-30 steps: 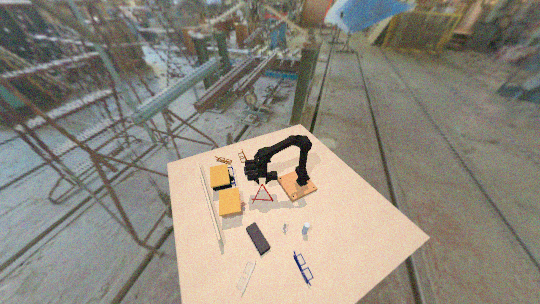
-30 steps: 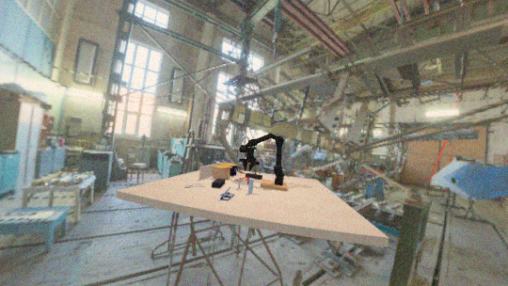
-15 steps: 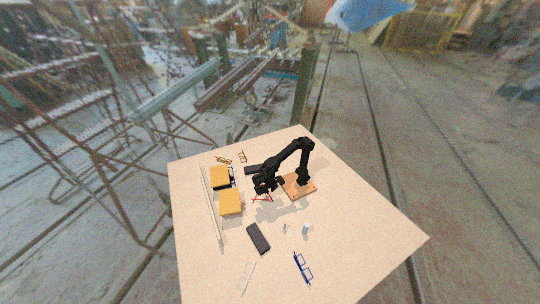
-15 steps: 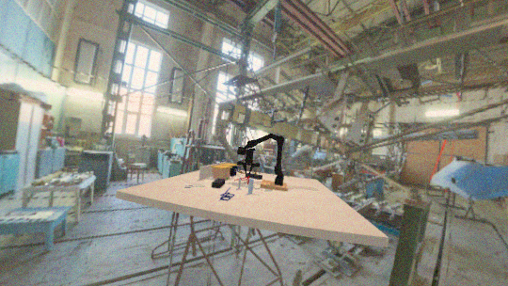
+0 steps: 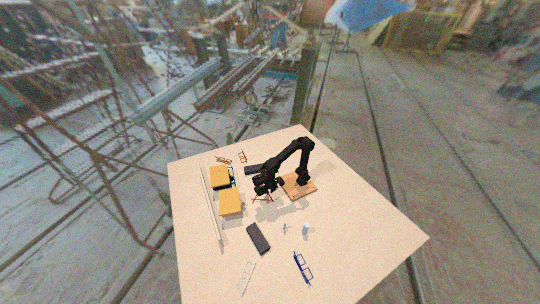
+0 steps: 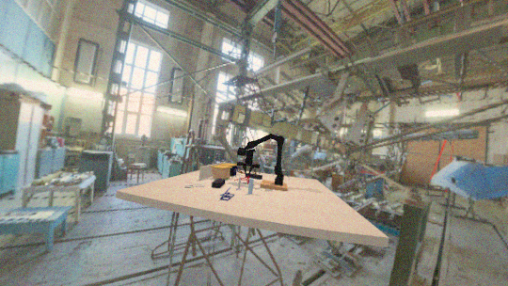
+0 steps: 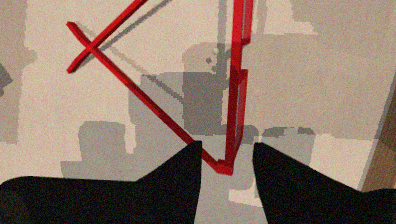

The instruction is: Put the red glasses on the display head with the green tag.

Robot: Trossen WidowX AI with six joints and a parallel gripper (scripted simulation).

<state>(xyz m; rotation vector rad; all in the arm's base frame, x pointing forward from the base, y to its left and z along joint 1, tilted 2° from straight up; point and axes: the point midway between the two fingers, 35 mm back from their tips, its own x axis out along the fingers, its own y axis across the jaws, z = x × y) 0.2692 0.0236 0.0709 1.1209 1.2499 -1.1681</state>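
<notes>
Now: gripper tip 21 cm to the right of the post and 4 cm above it. From my gripper tip the other things lie so: long white bar: 36 cm ahead, 14 cm to the right, 1 cm below; then pale blue piece: 28 cm to the left, 10 cm behind, 2 cm below.
</notes>
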